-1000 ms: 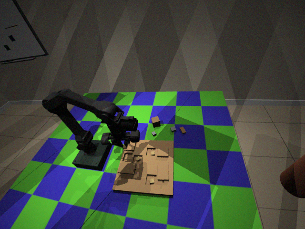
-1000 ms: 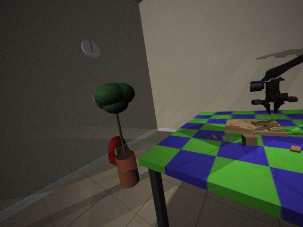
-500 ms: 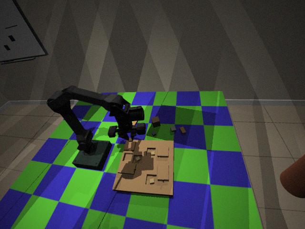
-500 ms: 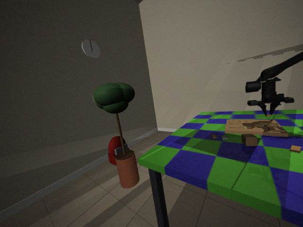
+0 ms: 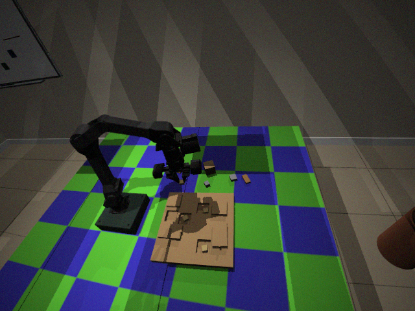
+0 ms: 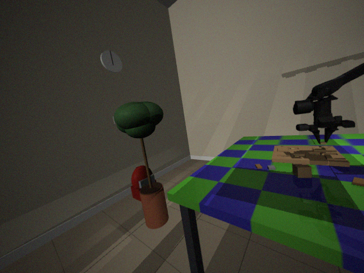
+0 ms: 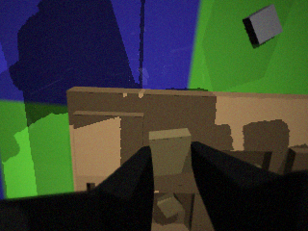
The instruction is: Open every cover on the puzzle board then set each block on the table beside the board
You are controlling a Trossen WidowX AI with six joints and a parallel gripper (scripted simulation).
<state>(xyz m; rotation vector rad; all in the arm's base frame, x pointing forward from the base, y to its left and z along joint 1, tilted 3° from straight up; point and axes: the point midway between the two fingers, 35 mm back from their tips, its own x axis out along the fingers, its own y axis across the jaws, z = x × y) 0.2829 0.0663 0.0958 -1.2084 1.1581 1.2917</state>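
Right now my gripper tip is 120 mm to the left of the tan puzzle board, 90 mm above it and 50 mm short of it. The rest, counted from my gripper tip: brown cube (150 mm to the left, 100 mm ahead, 90 mm below); orange block (280 mm ahead, 110 mm below, 80 mm to the left).
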